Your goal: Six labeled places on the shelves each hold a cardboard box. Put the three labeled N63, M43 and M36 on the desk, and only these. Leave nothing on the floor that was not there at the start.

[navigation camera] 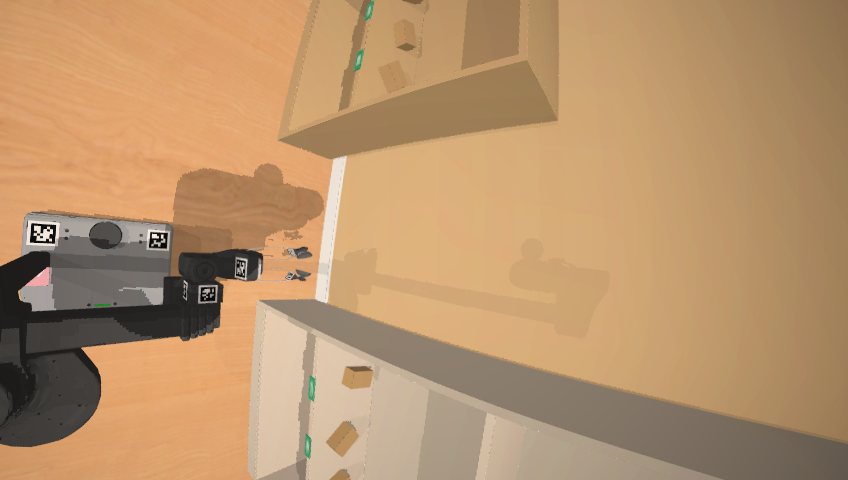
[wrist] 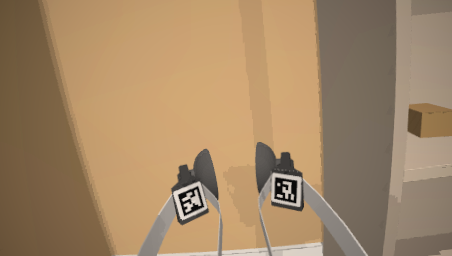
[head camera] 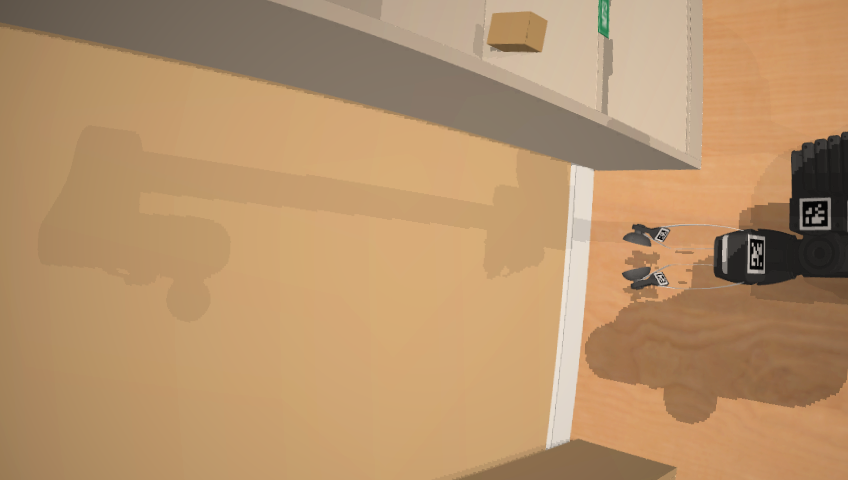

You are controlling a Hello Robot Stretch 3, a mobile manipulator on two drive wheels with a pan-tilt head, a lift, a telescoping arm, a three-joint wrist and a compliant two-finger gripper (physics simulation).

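Places are measured from the robot's base along level axes (x right, y back, z down), in centimetres.
Pixels of known places: gripper, fingertip midpoint: [navigation camera: 310, 263] [head camera: 624, 256]; robot's base at its link origin: [navigation camera: 106, 234].
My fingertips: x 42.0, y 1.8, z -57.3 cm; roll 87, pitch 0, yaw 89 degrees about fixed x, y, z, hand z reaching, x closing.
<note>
Ahead of a thing's pixels: the offset from my fingertips to its middle. "pt": to the spot under its first point. Level surfaces: height alone.
My gripper [head camera: 636, 256] [navigation camera: 301, 264] [wrist: 234, 162] is open and empty, in front of the wall between two shelf units. In the pale shelf unit {pt dx +21.2, dy +22.5, dz -30.3 cm} [head camera: 357, 65] [navigation camera: 476, 374] [wrist: 355, 100], a cardboard box {dx +24.8, dy +40.1, dz +6.4 cm} [head camera: 516, 32] [navigation camera: 357, 377] [wrist: 434, 121] stands nearest the gap, apart from the fingers. A second box {dx +19.3, dy +62.0, dz +6.4 cm} [navigation camera: 342, 438] and part of a third box {pt dx +19.1, dy +77.4, dz +6.8 cm} [navigation camera: 340, 475] show beyond it. The tan shelf unit [navigation camera: 446, 113] [head camera: 595, 460] [wrist: 30, 150] holds a box {dx +25.4, dy -64.9, dz +3.2 cm} [navigation camera: 393, 76], another box {dx +28.8, dy -84.2, dz +3.2 cm} [navigation camera: 404, 35] and part of one more. Green labels {pt dx +9.1, dy +40.6, dz +10.6 cm} [head camera: 604, 17] [navigation camera: 311, 387] are unreadable. The desk does not show.
The wall [head camera: 297, 333] [navigation camera: 654, 208] [wrist: 150, 75] with its white baseboard [head camera: 569, 356] [navigation camera: 332, 231] lies ahead of the fingers. The shelf units' side panels bound the gap on both sides. My grey base [navigation camera: 107, 261] stands on the wooden floor {dz +57.3 cm} [navigation camera: 148, 89] [head camera: 773, 77].
</note>
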